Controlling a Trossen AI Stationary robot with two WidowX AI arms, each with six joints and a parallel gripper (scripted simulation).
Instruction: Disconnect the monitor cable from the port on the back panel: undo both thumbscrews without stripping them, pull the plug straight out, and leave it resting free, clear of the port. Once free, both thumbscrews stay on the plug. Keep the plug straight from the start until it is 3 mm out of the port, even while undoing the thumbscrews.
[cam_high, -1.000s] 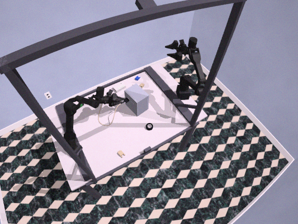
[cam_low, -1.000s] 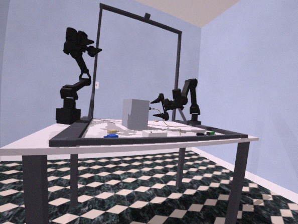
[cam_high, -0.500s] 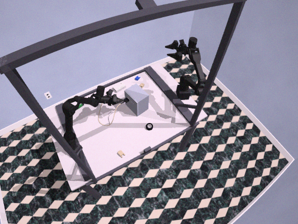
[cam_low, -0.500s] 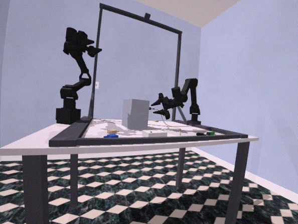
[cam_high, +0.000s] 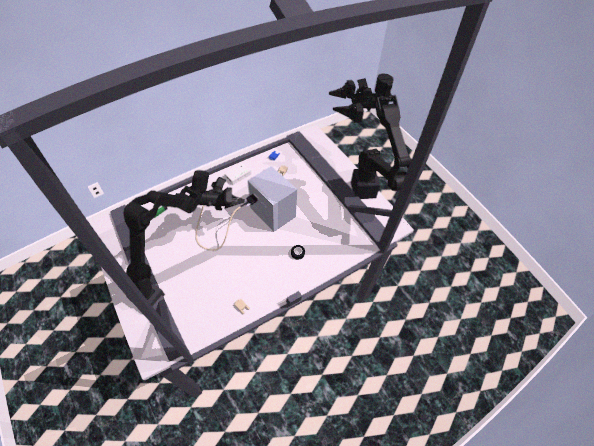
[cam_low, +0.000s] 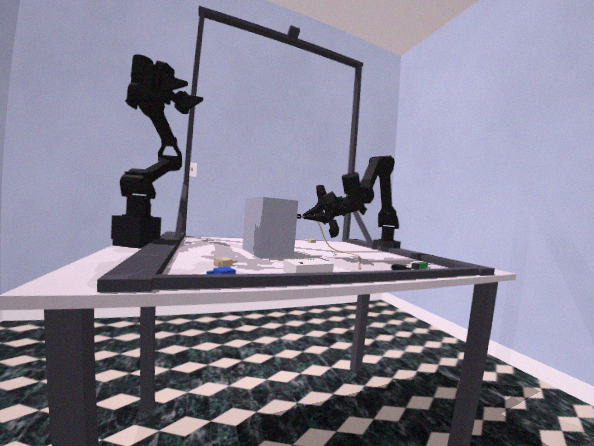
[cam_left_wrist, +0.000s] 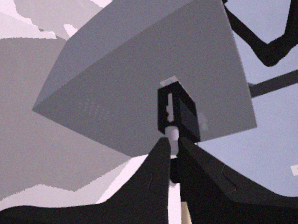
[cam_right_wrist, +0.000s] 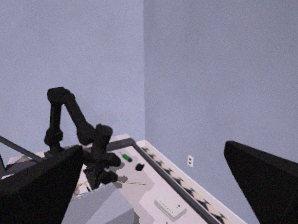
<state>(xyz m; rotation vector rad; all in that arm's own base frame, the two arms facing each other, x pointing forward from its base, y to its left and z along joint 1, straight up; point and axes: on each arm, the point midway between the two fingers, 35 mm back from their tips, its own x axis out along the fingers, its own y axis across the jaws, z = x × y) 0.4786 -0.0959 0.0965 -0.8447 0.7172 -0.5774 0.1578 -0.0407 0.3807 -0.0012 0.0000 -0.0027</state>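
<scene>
Now: left hand 140 mm to the left of the grey box, 50 mm above it and 30 mm past it.
</scene>
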